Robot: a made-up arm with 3 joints. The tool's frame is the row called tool.
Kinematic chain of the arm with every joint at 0, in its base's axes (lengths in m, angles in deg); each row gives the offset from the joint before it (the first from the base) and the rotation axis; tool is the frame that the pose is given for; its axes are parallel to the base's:
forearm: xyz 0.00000 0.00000 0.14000 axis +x
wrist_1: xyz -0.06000 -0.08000 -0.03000 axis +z
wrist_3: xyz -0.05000 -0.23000 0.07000 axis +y
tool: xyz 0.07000 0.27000 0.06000
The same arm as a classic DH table. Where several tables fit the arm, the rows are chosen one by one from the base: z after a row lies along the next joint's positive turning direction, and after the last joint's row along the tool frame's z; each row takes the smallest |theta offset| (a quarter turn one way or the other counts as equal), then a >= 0, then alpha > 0; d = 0 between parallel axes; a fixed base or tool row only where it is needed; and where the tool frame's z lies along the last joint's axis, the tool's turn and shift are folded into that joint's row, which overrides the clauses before.
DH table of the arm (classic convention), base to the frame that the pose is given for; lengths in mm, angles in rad. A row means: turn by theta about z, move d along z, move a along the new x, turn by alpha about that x. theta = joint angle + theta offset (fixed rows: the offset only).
base (fixed): theta offset 1.5708, d 140.0, a 0.0, alpha 1.5708
forearm: theta offset 0.0000, d -60.0, a -80.0, alpha -1.5708
wrist_1: theta offset 1.5708, d 40.0, a 50.0, alpha 1.5708
wrist_3: theta offset 0.0000, d 40.0, a -70.0, alpha -1.5708
tool (fixed): theta offset 3.1416, d 60.0, a 0.0, alpha 0.0000

